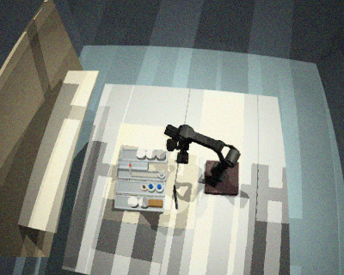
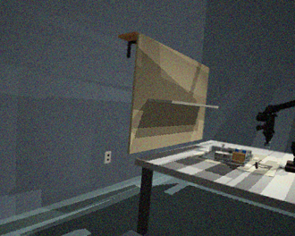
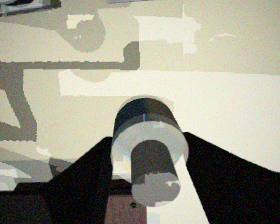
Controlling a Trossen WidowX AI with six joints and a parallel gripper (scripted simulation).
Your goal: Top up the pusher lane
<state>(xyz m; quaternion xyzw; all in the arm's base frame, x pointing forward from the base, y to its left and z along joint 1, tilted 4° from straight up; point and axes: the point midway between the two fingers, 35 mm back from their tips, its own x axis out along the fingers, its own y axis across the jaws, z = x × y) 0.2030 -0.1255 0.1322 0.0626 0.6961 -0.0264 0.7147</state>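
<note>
My gripper tip is 5 cm short of the black pen, 23 cm to the right of it and 12 cm above it. Round my gripper tip: red mark: 31 cm ahead, 5 cm to the left, 6 cm below; sprung lane: 28 cm ahead, 6 cm to the left, 11 cm below.
</note>
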